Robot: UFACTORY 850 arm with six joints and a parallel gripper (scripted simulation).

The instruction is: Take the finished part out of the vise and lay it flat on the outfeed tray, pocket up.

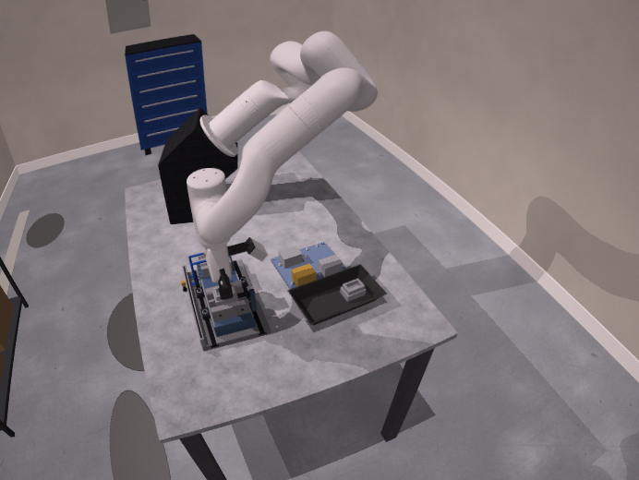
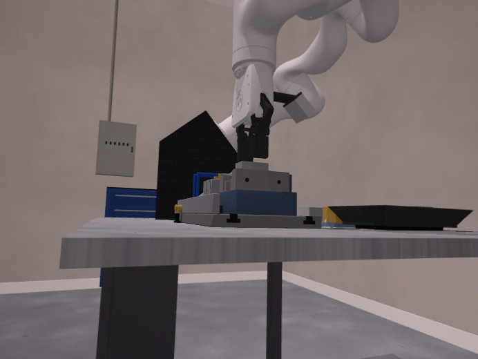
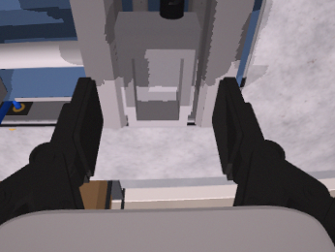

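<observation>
My hand is 6 cm past the vise, 1 cm to the right of it and 10 cm above it. From my hand the other things lie so: yellow block (6 cm behind, 25 cm to the left, 11 cm below).
</observation>
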